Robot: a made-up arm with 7 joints. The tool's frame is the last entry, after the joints.
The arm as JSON. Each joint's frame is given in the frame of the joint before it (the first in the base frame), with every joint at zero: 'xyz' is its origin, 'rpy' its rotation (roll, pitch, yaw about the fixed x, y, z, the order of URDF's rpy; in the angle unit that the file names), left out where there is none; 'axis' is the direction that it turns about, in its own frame. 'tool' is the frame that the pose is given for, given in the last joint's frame.
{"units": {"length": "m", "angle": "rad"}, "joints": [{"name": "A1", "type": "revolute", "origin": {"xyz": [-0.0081, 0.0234, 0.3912], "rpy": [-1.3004, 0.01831, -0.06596]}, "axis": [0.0, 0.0, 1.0]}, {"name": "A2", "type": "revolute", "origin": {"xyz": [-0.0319, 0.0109, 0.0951], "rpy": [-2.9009, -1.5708, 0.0]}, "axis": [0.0, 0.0, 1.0]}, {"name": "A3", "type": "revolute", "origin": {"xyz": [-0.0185, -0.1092, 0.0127], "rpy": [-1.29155, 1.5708, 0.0]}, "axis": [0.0, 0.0, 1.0]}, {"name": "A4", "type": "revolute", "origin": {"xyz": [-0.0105, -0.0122, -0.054], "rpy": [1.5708, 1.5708, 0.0]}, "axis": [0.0, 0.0, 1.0]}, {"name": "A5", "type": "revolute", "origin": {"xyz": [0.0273, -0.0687, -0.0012], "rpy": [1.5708, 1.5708, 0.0]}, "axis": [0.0, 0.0, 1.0]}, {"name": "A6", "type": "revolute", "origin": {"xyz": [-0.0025, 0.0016, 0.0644], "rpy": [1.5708, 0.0, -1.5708]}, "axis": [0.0, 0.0, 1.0]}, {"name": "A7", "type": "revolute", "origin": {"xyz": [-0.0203, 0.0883, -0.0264], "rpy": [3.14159, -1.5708, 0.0]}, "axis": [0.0, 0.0, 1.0]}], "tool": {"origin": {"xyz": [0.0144, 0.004, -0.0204], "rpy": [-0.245, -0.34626, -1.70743]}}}
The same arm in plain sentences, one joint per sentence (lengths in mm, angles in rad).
The arm has seven revolute joints in a row. What follows holds with every joint at zero, and every direction is one of the base frame's.
Joint 1 lies 8.1 mm along -x and 23.4 mm along +y and 391.2 mm along +z from the base frame's origin and turns about the direction (0.068403, 0.961235, 0.26711).
Joint 2 lies 25.3 mm along -x and 96.4 mm along +y and 15.5 mm along +z from joint 1 and turns about the direction (0.968889, -0.0002, -0.247497).
Joint 3 lies 14.9 mm along -x and 12.3 mm along +y and 109.8 mm along -z from joint 2 and turns about the direction (0.247497, -0.0001, 0.968889).
Joint 4 lies 3.2 mm along -x and 12.2 mm along +y and 54.9 mm along -z from joint 3 and turns about the direction (0.0002, 1, 0).
Joint 5 lies 59.8 mm along +x and 1.2 mm along -y and 43.5 mm along -z from joint 4 and turns about the direction (0.968913, -0.0002, -0.247403).
Joint 6 lies 62 mm along +x and 2.5 mm along +y and 17.5 mm along -z from joint 5 and turns about the direction (0.0002, 1, 0).
Joint 7 lies 80.5 mm along +x and 26.4 mm along -y and 41.5 mm along -z from joint 6 and turns about the direction (0.247403, 0, 0.968913).
The tool frame, which is the frame that the pose is given for, lies 8.9 mm along -x and 14.4 mm along +y and 18.8 mm along -z from joint 7; its axes are the base frame's turned by roll -0.2789, pitch -0.0984 and yaw -0.1293 rad (as in URDF: about the fixed x, then y, then z).

